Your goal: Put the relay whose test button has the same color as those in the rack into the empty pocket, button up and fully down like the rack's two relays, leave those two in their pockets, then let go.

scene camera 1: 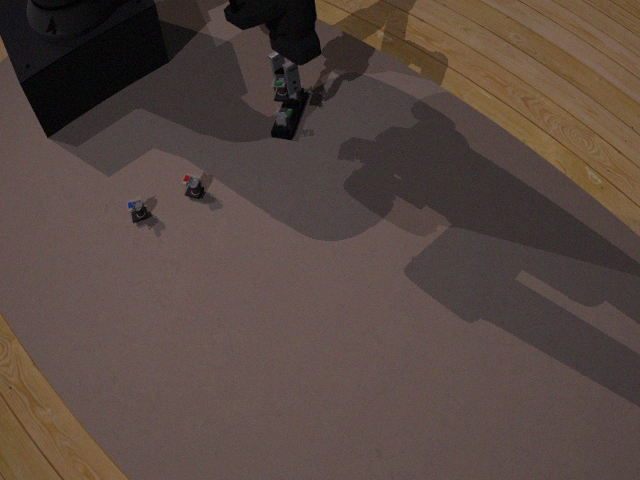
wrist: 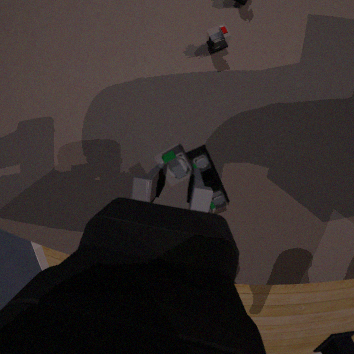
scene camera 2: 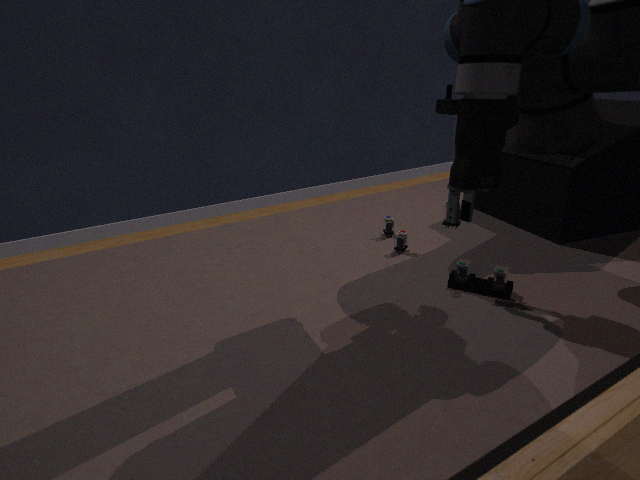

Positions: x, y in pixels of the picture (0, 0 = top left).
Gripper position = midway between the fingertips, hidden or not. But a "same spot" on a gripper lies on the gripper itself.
Scene:
My gripper shows in scene camera 1, in the wrist view (177, 176) and in scene camera 2. One and the same spot on my gripper: (scene camera 1: 289, 69) is (scene camera 2: 448, 187).

